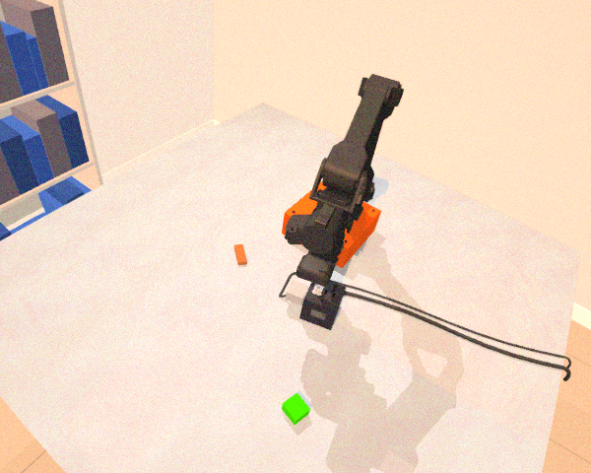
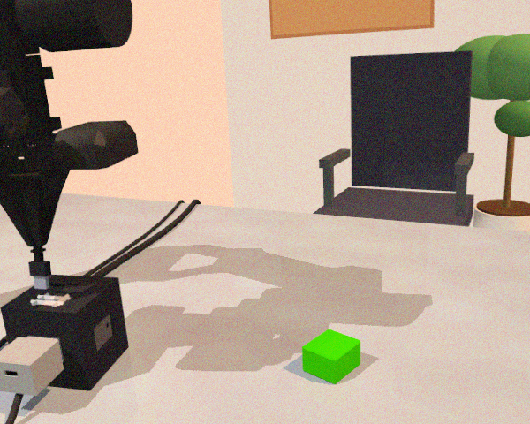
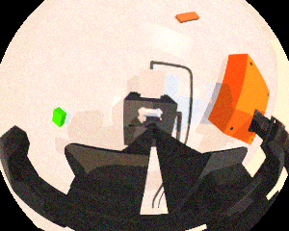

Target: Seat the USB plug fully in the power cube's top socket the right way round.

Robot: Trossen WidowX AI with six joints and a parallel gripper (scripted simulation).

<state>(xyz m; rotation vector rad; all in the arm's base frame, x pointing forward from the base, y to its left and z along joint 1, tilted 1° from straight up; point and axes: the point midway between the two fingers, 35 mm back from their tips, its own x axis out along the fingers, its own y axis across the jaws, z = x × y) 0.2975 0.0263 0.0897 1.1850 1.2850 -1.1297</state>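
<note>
My gripper tip is now 6 cm above the pale socket. Round my gripper tip: small USB plug 2 cm below; green cube 24 cm ahead, 12 cm below, 7 cm to the left.
</note>
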